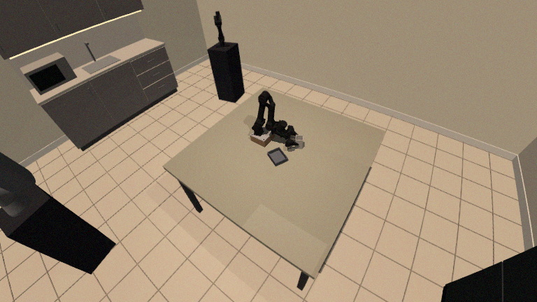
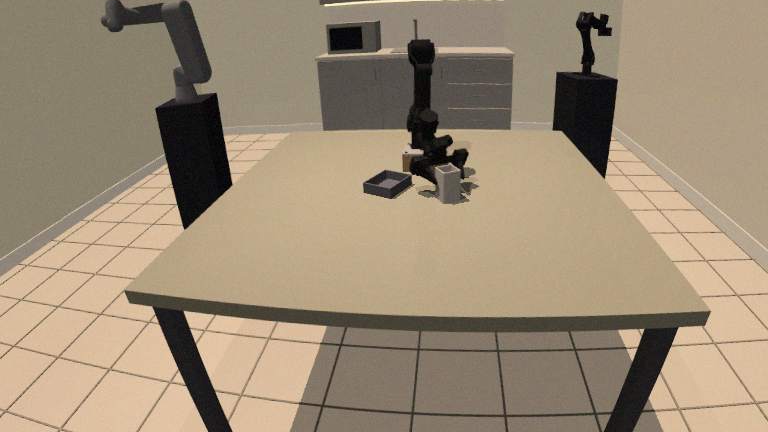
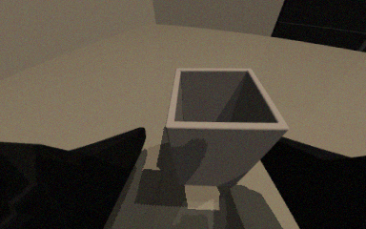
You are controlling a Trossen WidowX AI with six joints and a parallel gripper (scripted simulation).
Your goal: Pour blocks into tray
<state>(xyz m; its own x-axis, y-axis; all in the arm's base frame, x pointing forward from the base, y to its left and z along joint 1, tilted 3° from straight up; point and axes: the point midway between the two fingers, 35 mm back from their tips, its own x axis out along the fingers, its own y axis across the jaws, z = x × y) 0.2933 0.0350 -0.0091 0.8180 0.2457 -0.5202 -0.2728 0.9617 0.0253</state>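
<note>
My gripper tip is now 10 mm to the left of the grey square cup and 30 mm above it.
</note>
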